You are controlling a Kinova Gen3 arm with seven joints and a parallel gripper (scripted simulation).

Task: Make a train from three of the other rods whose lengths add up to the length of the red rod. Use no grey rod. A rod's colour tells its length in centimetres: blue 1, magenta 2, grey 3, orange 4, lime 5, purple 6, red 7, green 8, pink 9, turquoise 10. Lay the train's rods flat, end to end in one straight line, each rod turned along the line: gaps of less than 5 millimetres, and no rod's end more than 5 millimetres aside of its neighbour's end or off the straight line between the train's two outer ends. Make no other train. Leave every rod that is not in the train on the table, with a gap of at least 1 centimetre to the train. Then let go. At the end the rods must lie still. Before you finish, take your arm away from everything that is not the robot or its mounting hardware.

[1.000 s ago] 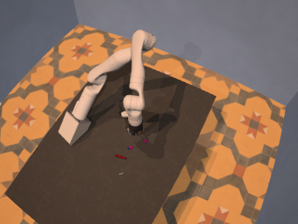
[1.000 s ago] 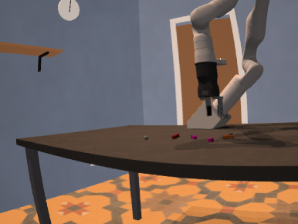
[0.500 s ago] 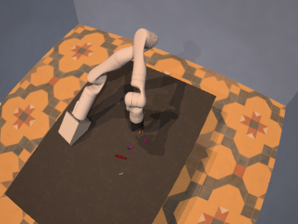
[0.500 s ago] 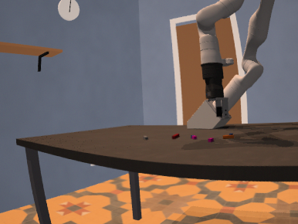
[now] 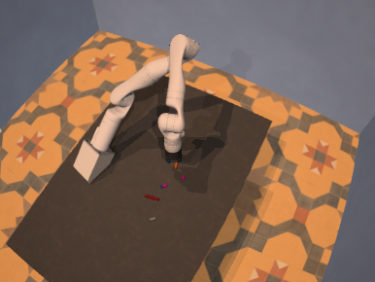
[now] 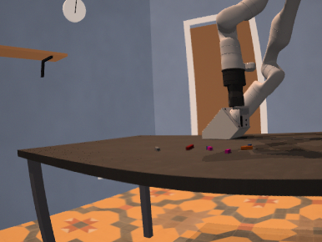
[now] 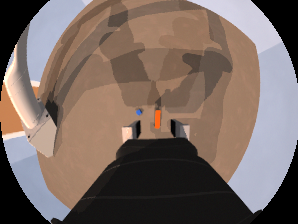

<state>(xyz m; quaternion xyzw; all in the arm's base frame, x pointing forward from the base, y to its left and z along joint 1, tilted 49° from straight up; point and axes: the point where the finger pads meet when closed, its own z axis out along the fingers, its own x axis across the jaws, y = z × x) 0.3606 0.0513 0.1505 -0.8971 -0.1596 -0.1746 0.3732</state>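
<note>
My gripper is now 80 mm above the orange rod and 10 mm to the right of it. The rest, counted from my hand: red rod (210 mm to the right, 80 mm below, 10 mm behind); then grey rod (300 mm to the right, 80 mm below, 60 mm ahead).
</note>
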